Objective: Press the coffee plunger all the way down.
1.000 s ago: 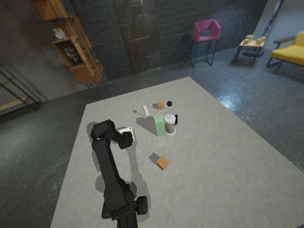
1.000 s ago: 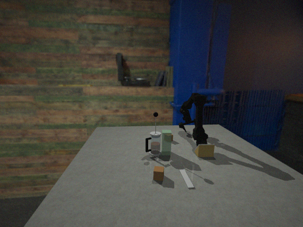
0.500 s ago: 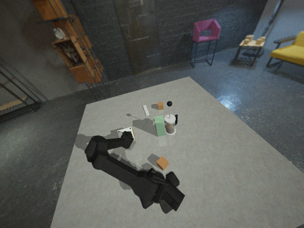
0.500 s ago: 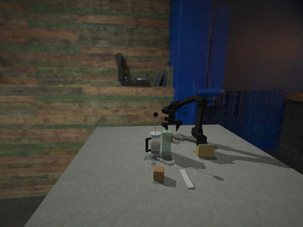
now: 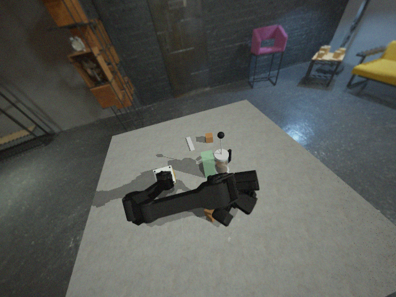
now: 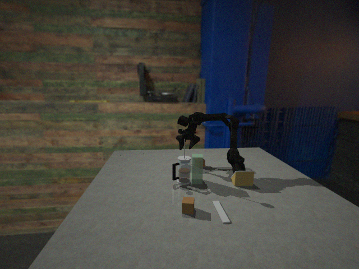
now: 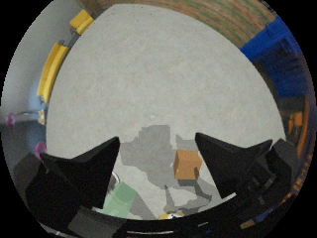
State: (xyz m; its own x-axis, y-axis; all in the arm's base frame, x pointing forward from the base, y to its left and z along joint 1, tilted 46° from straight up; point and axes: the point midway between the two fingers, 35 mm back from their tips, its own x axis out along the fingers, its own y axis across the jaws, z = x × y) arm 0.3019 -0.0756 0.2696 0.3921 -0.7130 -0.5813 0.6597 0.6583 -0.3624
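Now: gripper tip 1 cm short of the glass coffee press, 27 cm to the right of it and 2 cm below it. Round my gripper tip: white bar 17 cm behind, 54 cm to the left, 11 cm below; then tall green box 8 cm behind, 26 cm to the left, 3 cm below.
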